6 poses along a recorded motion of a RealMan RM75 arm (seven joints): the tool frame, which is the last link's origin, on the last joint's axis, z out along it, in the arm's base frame.
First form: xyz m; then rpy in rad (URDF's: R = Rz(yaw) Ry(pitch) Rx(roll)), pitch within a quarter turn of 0, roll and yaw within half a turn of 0.
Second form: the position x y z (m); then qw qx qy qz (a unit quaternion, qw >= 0). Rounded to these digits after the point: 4 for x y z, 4 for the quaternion.
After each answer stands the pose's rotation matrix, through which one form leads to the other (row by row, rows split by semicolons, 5 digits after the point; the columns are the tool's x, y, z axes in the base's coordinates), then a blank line. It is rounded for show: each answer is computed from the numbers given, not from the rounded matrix.
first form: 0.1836 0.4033 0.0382 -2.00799 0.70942 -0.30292
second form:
0.1836 0.4033 0.0382 0.5420 -0.7539 0.3037 0.2137
0.72419 -0.68956 0.00701; -0.22634 -0.22808 0.94697; -0.65139 -0.68738 -0.32125

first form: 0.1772 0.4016 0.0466 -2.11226 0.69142 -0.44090
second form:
0.1772 0.4016 0.0466 0.5164 -0.7627 0.3418 0.1866
0.69667 -0.71411 0.06851; -0.32875 -0.23292 0.91525; -0.63763 -0.66015 -0.39703

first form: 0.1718 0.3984 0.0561 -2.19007 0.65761 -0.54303
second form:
0.1718 0.3984 0.0561 0.4946 -0.7708 0.3681 0.1603
0.67760 -0.72606 0.11703; -0.40897 -0.23976 0.88049; -0.61123 -0.64448 -0.45940

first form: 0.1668 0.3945 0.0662 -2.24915 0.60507 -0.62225
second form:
0.1668 0.3945 0.0662 0.4745 -0.7804 0.3860 0.1298
0.66831 -0.72563 0.16378; -0.47938 -0.25175 0.84072; -0.56882 -0.64037 -0.51610

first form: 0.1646 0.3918 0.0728 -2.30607 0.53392 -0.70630
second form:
0.1646 0.3918 0.0728 0.4506 -0.7902 0.4053 0.0909
0.65488 -0.72250 0.22164; -0.55869 -0.26535 0.78578; -0.50891 -0.63842 -0.57743

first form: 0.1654 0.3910 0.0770 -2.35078 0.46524 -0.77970
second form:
0.1654 0.3910 0.0770 0.4275 -0.7969 0.4234 0.0543
0.63554 -0.72126 0.27546; -0.62834 -0.27587 0.72738; -0.44864 -0.63536 -0.62852

